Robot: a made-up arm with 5 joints. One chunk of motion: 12 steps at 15 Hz.
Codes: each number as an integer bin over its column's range. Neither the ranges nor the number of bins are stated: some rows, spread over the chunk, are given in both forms.
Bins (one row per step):
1: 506 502 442 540 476 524
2: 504 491 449 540 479 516
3: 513 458 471 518 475 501
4: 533 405 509 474 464 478
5: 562 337 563 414 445 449
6: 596 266 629 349 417 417
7: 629 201 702 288 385 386
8: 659 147 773 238 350 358
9: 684 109 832 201 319 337
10: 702 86 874 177 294 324
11: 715 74 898 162 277 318
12: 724 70 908 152 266 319
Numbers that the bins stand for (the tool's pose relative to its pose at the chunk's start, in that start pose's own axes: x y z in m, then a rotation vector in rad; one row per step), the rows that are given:
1: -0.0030 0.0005 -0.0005 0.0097 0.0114 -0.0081
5: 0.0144 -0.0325 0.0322 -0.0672 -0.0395 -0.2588
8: 0.0445 -0.0706 0.0889 -0.1747 -0.1954 -0.5631
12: 0.0647 -0.0860 0.1254 -0.2272 -0.3333 -0.6935
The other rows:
2: -0.0036 -0.0017 0.0014 0.0097 0.0163 -0.0348
3: -0.0008 -0.0083 0.0073 -0.0037 0.0098 -0.0850
4: 0.0054 -0.0189 0.0176 -0.0306 -0.0083 -0.1619
6: 0.0249 -0.0467 0.0500 -0.1069 -0.0854 -0.3658
7: 0.0352 -0.0598 0.0697 -0.1441 -0.1380 -0.4695
9: 0.0523 -0.0782 0.1049 -0.1973 -0.2463 -0.6333
10: 0.0578 -0.0828 0.1162 -0.2119 -0.2874 -0.6768
11: 0.0619 -0.0852 0.1227 -0.2211 -0.3153 -0.6968

